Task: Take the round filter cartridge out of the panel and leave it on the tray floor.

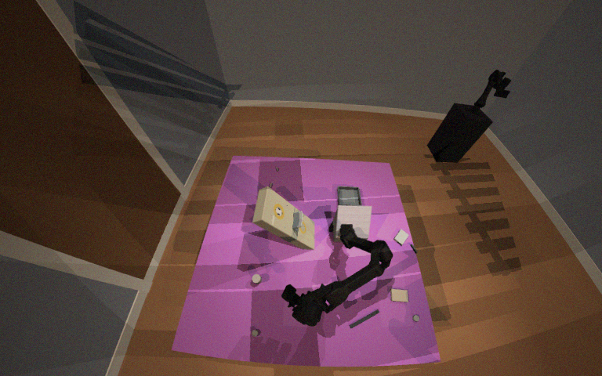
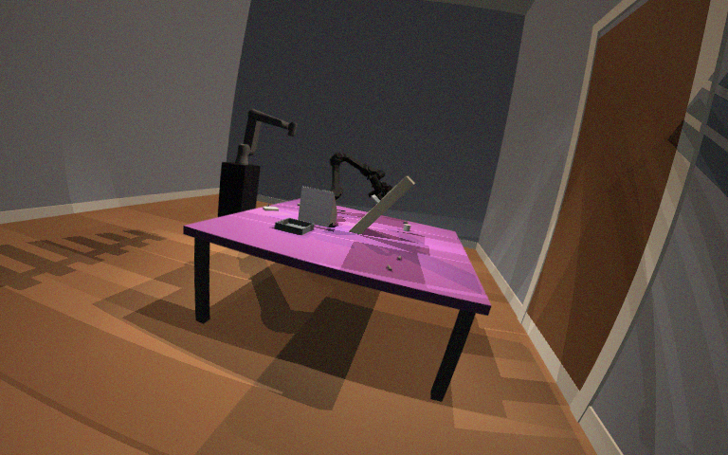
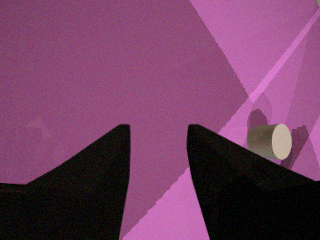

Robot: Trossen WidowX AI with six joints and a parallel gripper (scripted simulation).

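Now: the round grey filter cartridge 8 cm ahead of my gripper tip, 41 cm to the right of it and 13 cm above it. Round my gripper tip: dark tray: 37 cm behind, 68 cm to the right, 13 cm below.
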